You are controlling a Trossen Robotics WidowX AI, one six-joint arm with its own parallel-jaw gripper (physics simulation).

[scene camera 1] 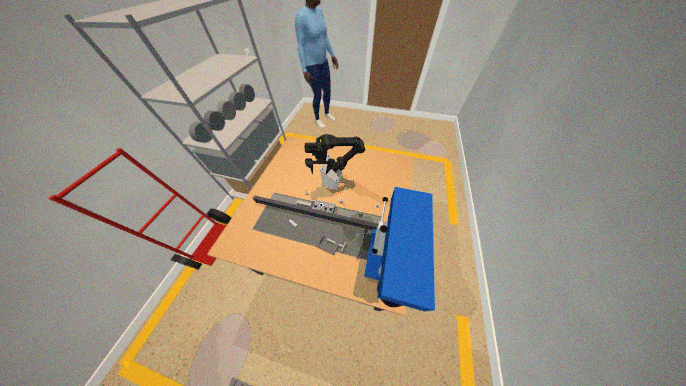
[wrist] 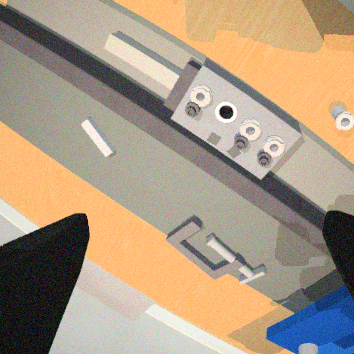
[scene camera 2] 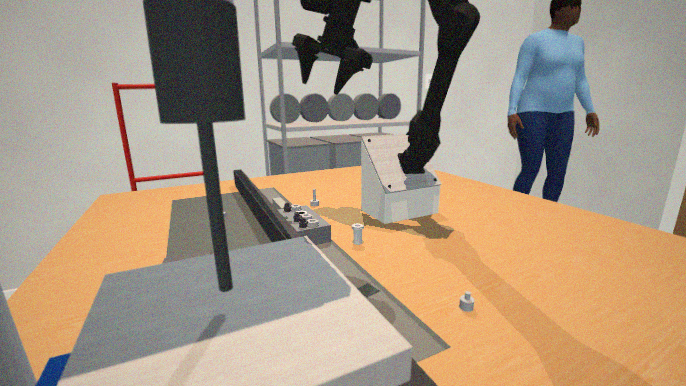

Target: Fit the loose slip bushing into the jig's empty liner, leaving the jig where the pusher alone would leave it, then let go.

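The jig (scene camera 1: 318, 208) (scene camera 2: 320, 234) (wrist: 225, 90) is a grey block against the long dark rail (scene camera 1: 300, 211) (scene camera 2: 260, 206) (wrist: 125, 106). Its top carries three flanged bushings, small dark screws and the empty liner (wrist: 217, 111), a white ring round a dark hole. A pale bar (wrist: 145, 62) lies off its left end in the wrist view. The loose slip bushing (scene camera 1: 341, 201) (scene camera 2: 357, 235) (wrist: 344, 121) stands upright on the table beside the jig, flange up. My gripper (scene camera 1: 311, 169) (scene camera 2: 321, 88) (wrist: 208, 224) is open and empty, high above the table, apart from jig and bushing.
Two other small metal parts (scene camera 2: 314, 201) (scene camera 2: 466, 302) stand on the table. A clamp (scene camera 1: 327, 245) (wrist: 220, 248) and a small white bar (scene camera 1: 292, 222) (wrist: 98, 137) lie across the rail. A blue machine body (scene camera 1: 410, 250) (wrist: 320, 325) bounds the table's right in scene view 1.
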